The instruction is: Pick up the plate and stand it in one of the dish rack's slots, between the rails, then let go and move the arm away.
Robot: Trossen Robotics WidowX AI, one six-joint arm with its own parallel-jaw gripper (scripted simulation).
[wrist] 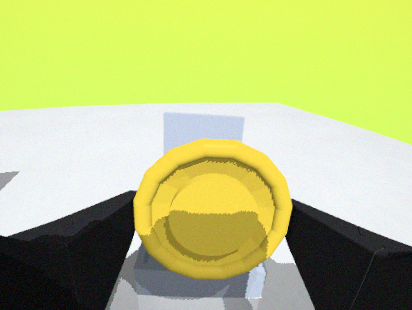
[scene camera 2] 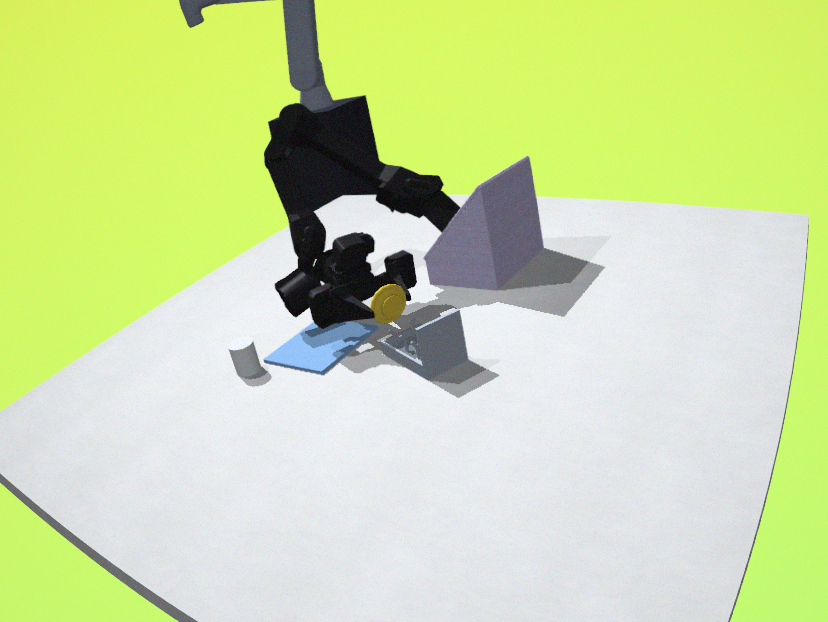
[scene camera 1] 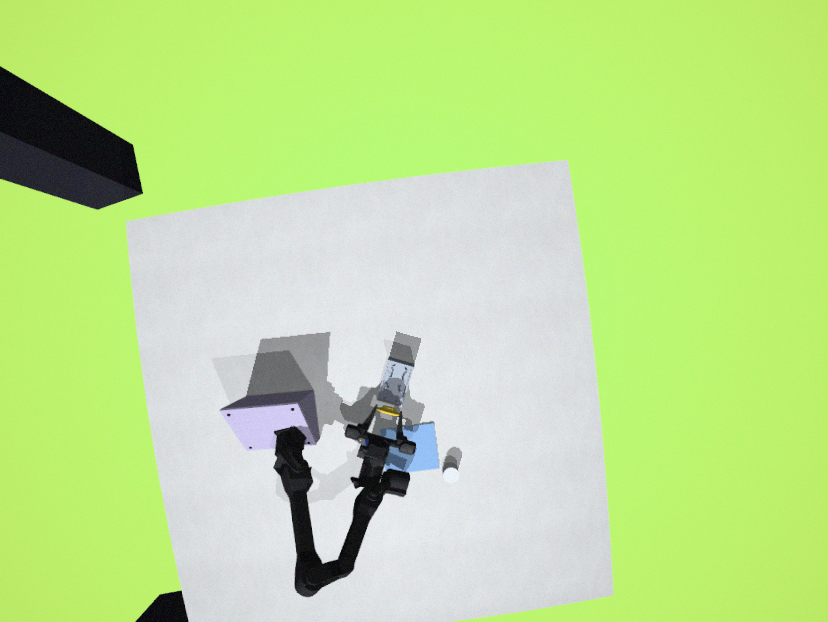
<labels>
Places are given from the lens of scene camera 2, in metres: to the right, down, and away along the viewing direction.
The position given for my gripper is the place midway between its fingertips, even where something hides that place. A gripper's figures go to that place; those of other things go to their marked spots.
my gripper (scene camera 2: 392, 306): -0.03, -0.01, 1.10
yellow plate (scene camera 2: 388, 303): -0.04, -0.01, 1.09
grey dish rack (scene camera 2: 429, 350): 0.02, 0.05, 1.00
white cylinder cup (scene camera 2: 242, 351): -0.27, 0.06, 1.10
The marked spots on the grey dish rack and the white cylinder cup are 0.31 m apart.
</labels>
